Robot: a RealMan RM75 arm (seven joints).
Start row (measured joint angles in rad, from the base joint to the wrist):
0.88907 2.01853 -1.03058 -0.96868 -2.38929 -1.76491 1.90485
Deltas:
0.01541 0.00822 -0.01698 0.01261 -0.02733 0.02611 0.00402
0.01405 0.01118 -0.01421 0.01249 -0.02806 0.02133 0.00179
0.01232 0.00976 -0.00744 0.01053 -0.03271 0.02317 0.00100
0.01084 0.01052 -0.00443 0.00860 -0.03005 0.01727 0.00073
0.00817 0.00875 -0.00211 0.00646 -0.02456 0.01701 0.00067
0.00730 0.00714 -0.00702 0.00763 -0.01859 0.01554 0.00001
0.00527 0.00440 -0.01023 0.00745 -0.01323 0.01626 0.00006
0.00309 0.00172 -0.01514 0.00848 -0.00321 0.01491 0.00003
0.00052 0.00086 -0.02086 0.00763 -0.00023 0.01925 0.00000
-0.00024 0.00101 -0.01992 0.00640 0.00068 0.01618 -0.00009
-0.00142 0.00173 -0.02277 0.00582 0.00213 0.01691 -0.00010
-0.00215 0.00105 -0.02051 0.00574 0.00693 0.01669 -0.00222
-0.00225 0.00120 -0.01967 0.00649 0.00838 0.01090 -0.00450
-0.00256 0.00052 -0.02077 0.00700 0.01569 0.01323 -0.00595
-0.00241 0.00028 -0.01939 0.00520 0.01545 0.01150 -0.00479
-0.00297 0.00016 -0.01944 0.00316 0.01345 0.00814 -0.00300
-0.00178 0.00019 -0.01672 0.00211 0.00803 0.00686 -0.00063
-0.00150 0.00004 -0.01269 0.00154 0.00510 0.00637 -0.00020
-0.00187 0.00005 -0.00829 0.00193 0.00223 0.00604 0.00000
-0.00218 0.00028 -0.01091 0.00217 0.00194 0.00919 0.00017
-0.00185 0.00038 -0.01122 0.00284 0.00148 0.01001 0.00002
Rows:
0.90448 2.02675 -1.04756 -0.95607 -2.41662 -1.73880 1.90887
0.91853 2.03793 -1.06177 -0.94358 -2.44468 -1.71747 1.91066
0.93085 2.04769 -1.06921 -0.93305 -2.47739 -1.69430 1.91166
0.94169 2.05821 -1.07364 -0.92445 -2.50744 -1.67703 1.91239
0.94986 2.06696 -1.07575 -0.91799 -2.53200 -1.66002 1.91306
0.95716 2.07410 -1.08277 -0.91036 -2.55059 -1.64448 1.91307
0.96243 2.07850 -1.09300 -0.90291 -2.56382 -1.62822 1.91313
0.96552 2.08022 -1.10814 -0.89443 -2.56703 -1.61331 1.91316
0.96604 2.08108 -1.12900 -0.88680 -2.56726 -1.59406 1.91316
0.96580 2.08209 -1.14892 -0.88040 -2.56658 -1.57788 1.91307
0.96438 2.08382 -1.17169 -0.87458 -2.56445 -1.56097 1.91297
0.96223 2.08487 -1.19220 -0.86884 -2.55752 -1.54428 1.91075
0.95998 2.08607 -1.21187 -0.86235 -2.54914 -1.53338 1.90625
0.95742 2.08659 -1.23264 -0.85535 -2.53345 -1.52015 1.90030
0.95501 2.08687 -1.25203 -0.85015 -2.51800 -1.50865 1.89551
0.95204 2.08703 -1.27147 -0.84699 -2.50455 -1.50051 1.89251
0.95026 2.08722 -1.28819 -0.84488 -2.49652 -1.49365 1.89188
0.94876 2.08726 -1.30088 -0.84334 -2.49142 -1.48728 1.89168
0.94689 2.08731 -1.30917 -0.84141 -2.48919 -1.48124 1.89168
0.94471 2.08759 -1.32008 -0.83924 -2.48725 -1.47205 1.89185
0.94286 2.08797 -1.33130 -0.83640 -2.48577 -1.46204 1.89187

